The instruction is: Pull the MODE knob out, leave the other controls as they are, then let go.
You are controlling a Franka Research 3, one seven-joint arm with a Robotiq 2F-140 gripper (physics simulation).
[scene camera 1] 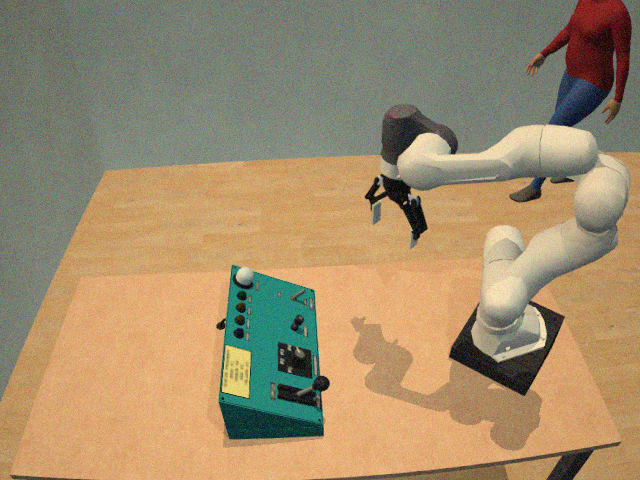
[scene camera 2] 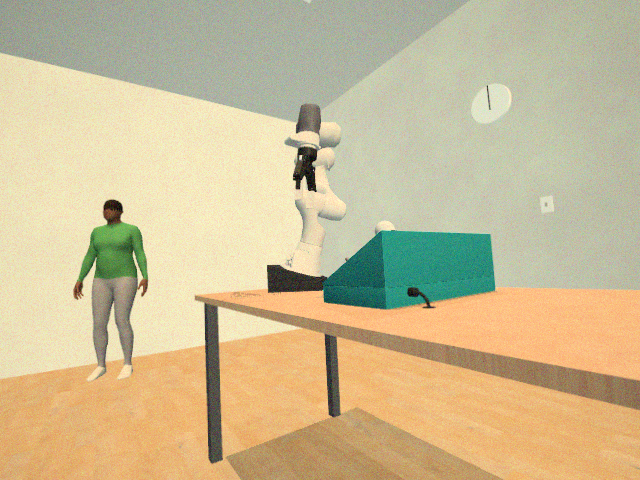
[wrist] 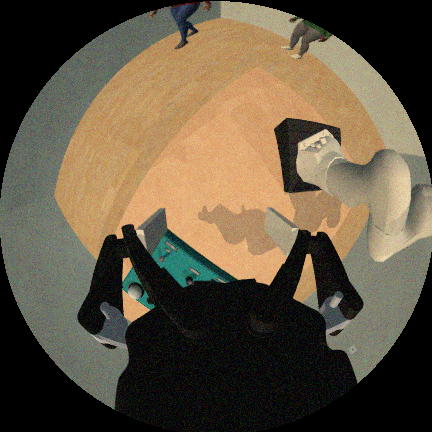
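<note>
A teal sloped console [scene camera 1: 268,312] [scene camera 2: 439,258] [wrist: 176,270] stands on the table. Its labels are too blurred to read, so I cannot tell by name which control is MODE. A small black knob [scene camera 1: 298,322] [wrist: 189,281] sits between a metal toggle [scene camera 1: 298,295] [wrist: 162,256] and a dial [scene camera 1: 299,353] on a black plate. A lever with a black ball [scene camera 1: 321,382] is at the near end. My gripper [scene camera 1: 394,230] [scene camera 2: 305,192] [wrist: 215,218] is open and empty, high above the table, beyond the console's far end on the robot base's side. In the wrist view its body hides part of the console.
A white dome [scene camera 1: 244,276] [scene camera 2: 385,226] [wrist: 135,291] rises at the console's far corner, beside a row of round lights. A black bent piece [scene camera 1: 221,323] [scene camera 2: 419,296] stands behind the console. The arm's black base [scene camera 1: 522,374] [scene camera 2: 289,279] [wrist: 286,160] is across the table. Two people stand beyond the table.
</note>
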